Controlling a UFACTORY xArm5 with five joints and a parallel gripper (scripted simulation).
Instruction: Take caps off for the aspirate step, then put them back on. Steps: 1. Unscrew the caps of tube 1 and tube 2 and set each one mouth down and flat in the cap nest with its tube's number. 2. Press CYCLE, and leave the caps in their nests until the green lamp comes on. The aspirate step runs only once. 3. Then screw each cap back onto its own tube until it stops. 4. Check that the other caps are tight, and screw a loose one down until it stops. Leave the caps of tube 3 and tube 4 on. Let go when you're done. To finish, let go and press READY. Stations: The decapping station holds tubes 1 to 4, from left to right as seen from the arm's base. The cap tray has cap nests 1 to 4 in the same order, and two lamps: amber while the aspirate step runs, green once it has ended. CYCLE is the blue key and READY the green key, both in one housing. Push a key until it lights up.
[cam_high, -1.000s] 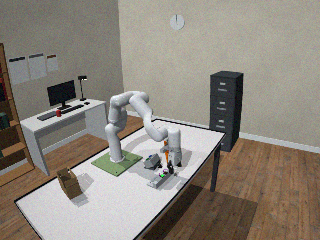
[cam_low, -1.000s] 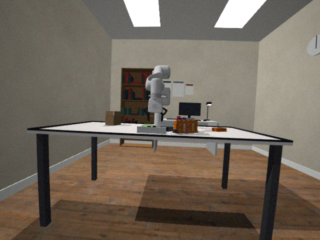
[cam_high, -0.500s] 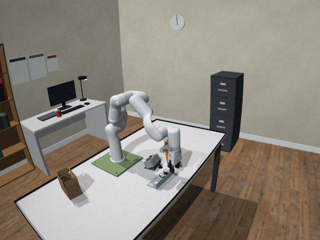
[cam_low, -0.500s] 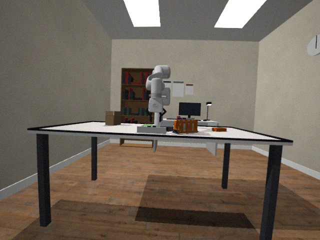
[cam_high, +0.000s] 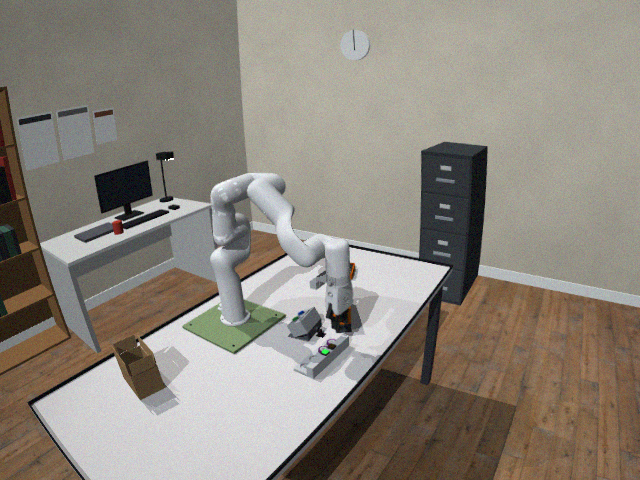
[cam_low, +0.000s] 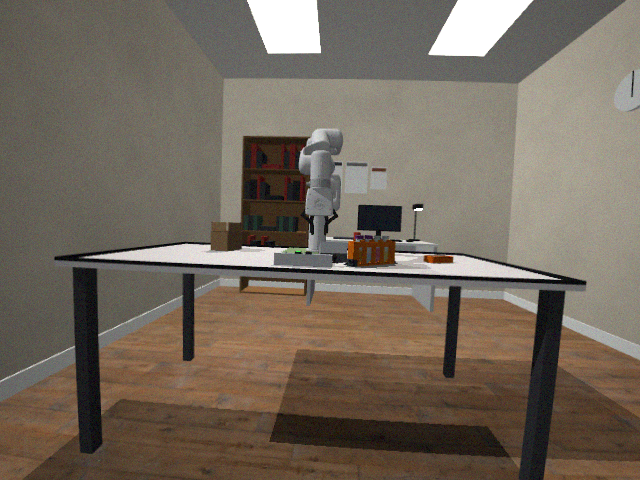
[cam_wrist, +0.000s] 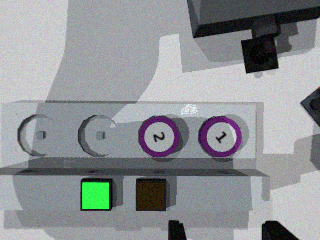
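Right now my hand is 50 mm past the purple cap marked 1, 20 mm to the right of it and 120 mm above it. Also, from my hand: grey key housing: 200 mm behind, 60 mm to the left, 80 mm below; purple cap marked 2: 50 mm behind, 30 mm to the right, 120 mm below; cap 4: 80 mm behind, 160 mm to the left, 20 mm below.
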